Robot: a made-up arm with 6 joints.
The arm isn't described. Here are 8 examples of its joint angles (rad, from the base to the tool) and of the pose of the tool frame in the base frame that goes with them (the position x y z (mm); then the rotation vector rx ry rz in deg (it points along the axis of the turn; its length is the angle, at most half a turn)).
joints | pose
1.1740 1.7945 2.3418 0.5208 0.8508 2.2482 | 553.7 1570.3 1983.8 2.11 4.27 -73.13
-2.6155 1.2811 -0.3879 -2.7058 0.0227 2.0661 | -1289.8 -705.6 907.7 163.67 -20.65 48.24
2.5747 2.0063 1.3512 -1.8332 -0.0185 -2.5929 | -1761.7 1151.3 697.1 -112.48 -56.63 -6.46
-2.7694 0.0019 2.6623 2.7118 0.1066 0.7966 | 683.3 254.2 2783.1 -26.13 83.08 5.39
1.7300 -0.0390 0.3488 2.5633 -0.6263 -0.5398 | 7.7 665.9 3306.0 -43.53 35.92 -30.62
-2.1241 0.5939 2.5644 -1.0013 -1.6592 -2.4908 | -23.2 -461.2 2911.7 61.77 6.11 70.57
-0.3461 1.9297 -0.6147 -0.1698 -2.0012 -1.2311 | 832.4 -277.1 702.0 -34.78 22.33 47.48
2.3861 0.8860 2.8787 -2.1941 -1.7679 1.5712 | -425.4 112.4 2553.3 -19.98 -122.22 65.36
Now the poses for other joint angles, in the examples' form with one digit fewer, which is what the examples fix.
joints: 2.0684 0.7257 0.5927 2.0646 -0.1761 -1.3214
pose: -796 1602 2499 -116.7 43.5 34.1
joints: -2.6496 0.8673 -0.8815 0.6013 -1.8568 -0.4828
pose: -980 -376 1674 -53.3 4.2 -93.9
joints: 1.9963 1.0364 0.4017 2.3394 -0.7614 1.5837
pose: -728 1895 1890 -19.0 -79.6 -113.2
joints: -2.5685 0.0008 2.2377 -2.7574 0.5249 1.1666
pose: 366 310 3158 -11.7 27.3 -48.8
